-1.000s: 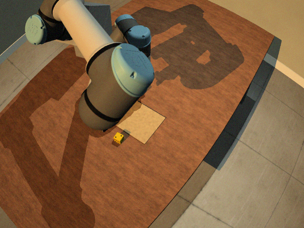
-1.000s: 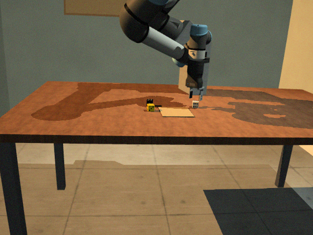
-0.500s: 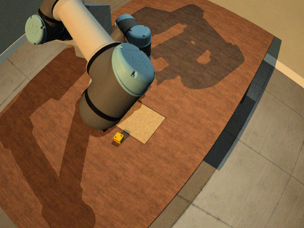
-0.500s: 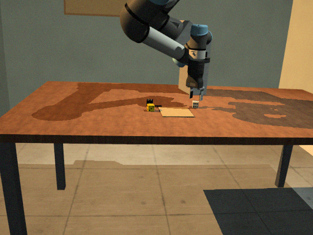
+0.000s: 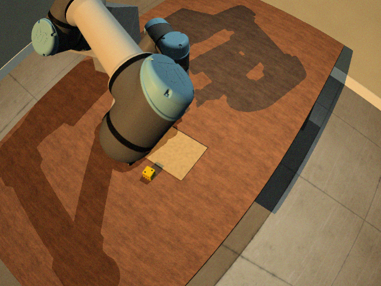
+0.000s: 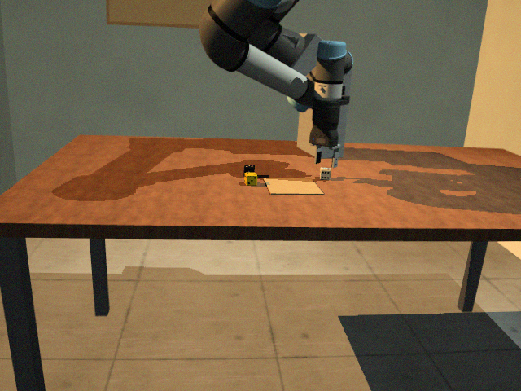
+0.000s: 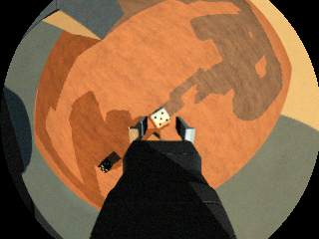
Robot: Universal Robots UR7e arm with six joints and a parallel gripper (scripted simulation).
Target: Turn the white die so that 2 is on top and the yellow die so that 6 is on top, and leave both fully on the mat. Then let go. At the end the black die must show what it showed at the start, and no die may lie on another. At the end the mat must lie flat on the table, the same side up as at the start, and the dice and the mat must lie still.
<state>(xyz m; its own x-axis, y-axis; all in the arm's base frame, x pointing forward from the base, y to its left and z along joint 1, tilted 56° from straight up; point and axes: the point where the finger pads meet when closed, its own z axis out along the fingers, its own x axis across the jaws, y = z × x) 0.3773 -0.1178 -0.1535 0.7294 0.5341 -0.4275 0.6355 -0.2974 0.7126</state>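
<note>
The white die is 4 cm below my hand. The rest, counted from my hand: yellow die (5 cm ahead, 23 cm to the right, 4 cm below); tan mat (8 cm ahead, 12 cm to the right, 6 cm below); black die (3 cm behind, 22 cm to the right, 4 cm below).
</note>
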